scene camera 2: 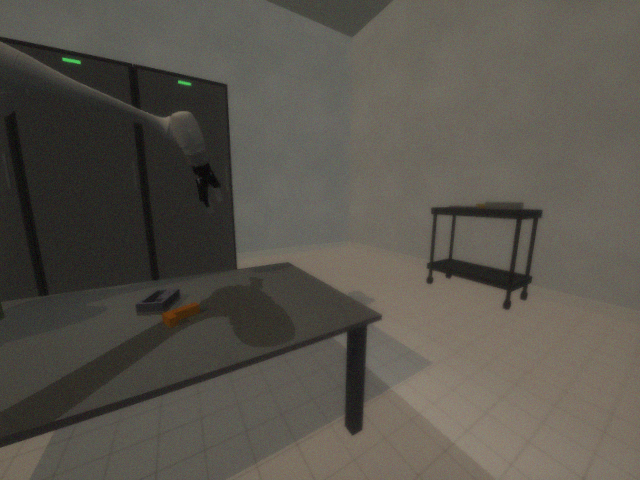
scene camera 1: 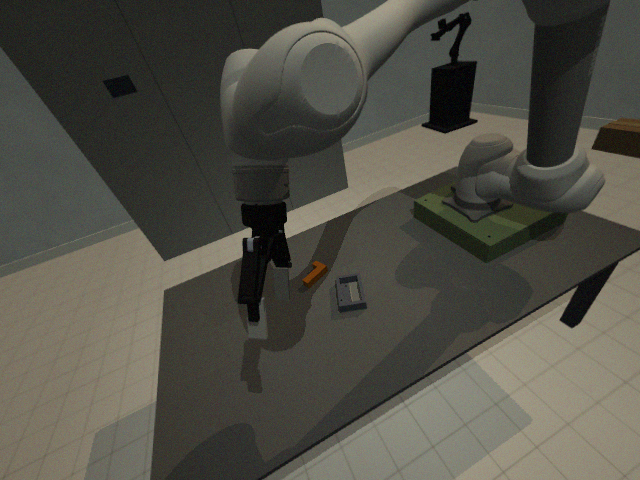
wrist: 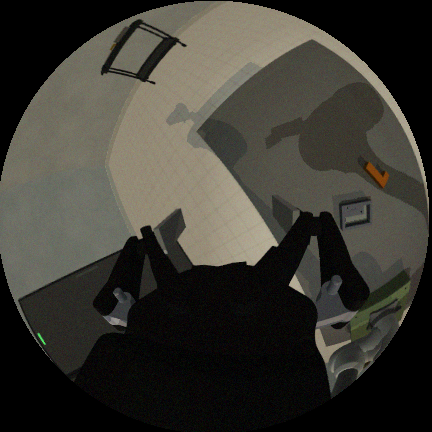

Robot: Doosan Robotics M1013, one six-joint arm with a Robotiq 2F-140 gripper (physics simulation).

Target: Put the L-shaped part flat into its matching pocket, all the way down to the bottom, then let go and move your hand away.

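Where they show: gripper, fingertip midpoint: (scene camera 2: 216, 206) (scene camera 1: 272, 315) (wrist: 226, 211); arm's base, link origin: (scene camera 1: 475, 204).
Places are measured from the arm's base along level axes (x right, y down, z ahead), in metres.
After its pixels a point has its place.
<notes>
The orange L-shaped part (scene camera 1: 312, 276) {z 0.714, x 0.026, y 0.060 m} (scene camera 2: 181, 313) {z 0.701, x 0.057, y 0.070 m} (wrist: 375, 175) {z 0.700, x 0.033, y 0.060 m} lies on the grey table (scene camera 1: 206, 372) {z 1.140, x -0.163, y 0.090 m} (scene camera 2: 310, 304) {z 1.138, x 0.140, y 0.090 m} (wrist: 270, 100) {z 1.135, x -0.155, y 0.090 m}. Beside it, apart from it, stands a small dark grey tray (scene camera 1: 352, 307) {z 0.638, x -0.174, y 0.068 m} (scene camera 2: 148, 310) {z 0.589, x -0.042, y 0.080 m} (wrist: 356, 226) {z 0.578, x -0.124, y 0.054 m} with a recessed pocket. A pale area shows inside the pocket, which holds no orange part. My gripper (scene camera 1: 269, 304) {z 0.853, x -0.377, y -0.273 m} (scene camera 2: 213, 200) {z 0.853, x -0.377, y -0.273 m} (wrist: 226, 211) {z 0.853, x -0.377, y -0.273 m} is open and empty, with its fingers wide apart. It hangs high up, clear of the part and the tray. In scene camera 1 it appears left of both.
My arm's base stands on a green block (scene camera 1: 465, 232) {z 0.143, x -0.110, y 0.011 m} (wrist: 400, 287) on the table. Tall dark cabinets (scene camera 1: 170, 129) (scene camera 2: 180, 180) (wrist: 75, 295) stand beyond the table. A black cart (scene camera 2: 485, 212) (wrist: 157, 57) stands on the floor away from the table.
</notes>
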